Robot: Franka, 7 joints.
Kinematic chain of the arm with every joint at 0, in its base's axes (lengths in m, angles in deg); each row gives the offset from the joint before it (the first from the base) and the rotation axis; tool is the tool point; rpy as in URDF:
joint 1: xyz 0 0 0.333 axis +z
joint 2: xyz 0 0 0 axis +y
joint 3: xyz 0 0 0.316 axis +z
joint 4: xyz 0.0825 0 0 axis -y
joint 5: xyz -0.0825 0 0.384 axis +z
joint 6: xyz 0 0 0 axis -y
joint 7: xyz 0.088 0 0 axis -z
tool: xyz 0 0 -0.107 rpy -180 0 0
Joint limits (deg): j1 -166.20..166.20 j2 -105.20..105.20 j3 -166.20..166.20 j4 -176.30..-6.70 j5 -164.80..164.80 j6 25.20..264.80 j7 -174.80..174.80
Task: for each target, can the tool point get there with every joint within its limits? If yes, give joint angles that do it. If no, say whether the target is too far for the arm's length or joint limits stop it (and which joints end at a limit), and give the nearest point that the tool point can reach.
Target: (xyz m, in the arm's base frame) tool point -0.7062 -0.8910 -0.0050
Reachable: no: too far | nearest point -0.5108 -0.6444 0.0885 | short by 0.328 m
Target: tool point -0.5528 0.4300 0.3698
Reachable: yes | joints 98.74 55.10 54.35 -75.73 41.45 92.45 -137.13
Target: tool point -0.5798 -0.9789 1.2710
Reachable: no: too far | nearest point -0.3373 -0.5695 0.8787 | short by 0.617 m
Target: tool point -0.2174 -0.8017 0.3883
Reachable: yes | joints 82.14 -78.05 108.13 -21.61 123.65 98.14 113.73
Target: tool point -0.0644 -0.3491 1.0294
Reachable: yes | joints 120.41 -12.48 92.59 -42.63 -48.44 217.57 64.93
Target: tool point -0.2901 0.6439 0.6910
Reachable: yes | joints 105.57 47.31 -3.54 -31.59 110.70 73.49 -89.00
